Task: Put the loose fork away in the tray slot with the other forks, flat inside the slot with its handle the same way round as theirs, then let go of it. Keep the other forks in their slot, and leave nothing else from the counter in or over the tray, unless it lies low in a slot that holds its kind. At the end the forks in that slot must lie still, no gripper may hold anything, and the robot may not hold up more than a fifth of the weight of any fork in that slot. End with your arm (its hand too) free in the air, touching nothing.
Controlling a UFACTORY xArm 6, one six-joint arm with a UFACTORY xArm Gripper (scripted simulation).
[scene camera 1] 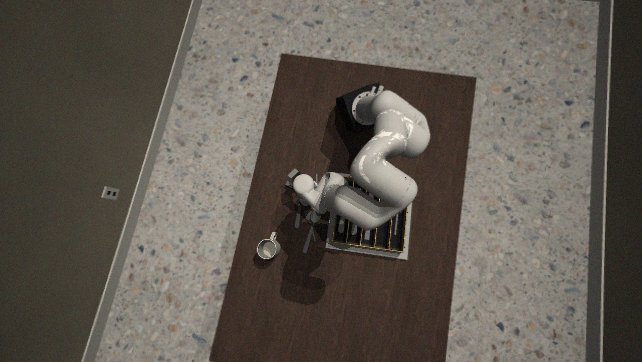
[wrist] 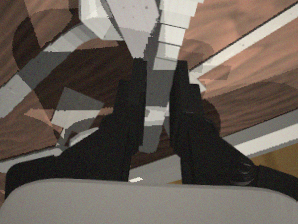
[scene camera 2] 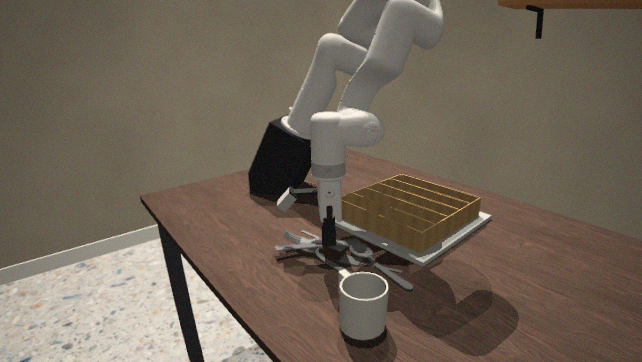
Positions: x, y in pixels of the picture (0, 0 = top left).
Labels:
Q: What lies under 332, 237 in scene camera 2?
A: My gripper.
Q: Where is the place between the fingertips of my gripper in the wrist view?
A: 158, 79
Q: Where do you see a white mug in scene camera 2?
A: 365, 319

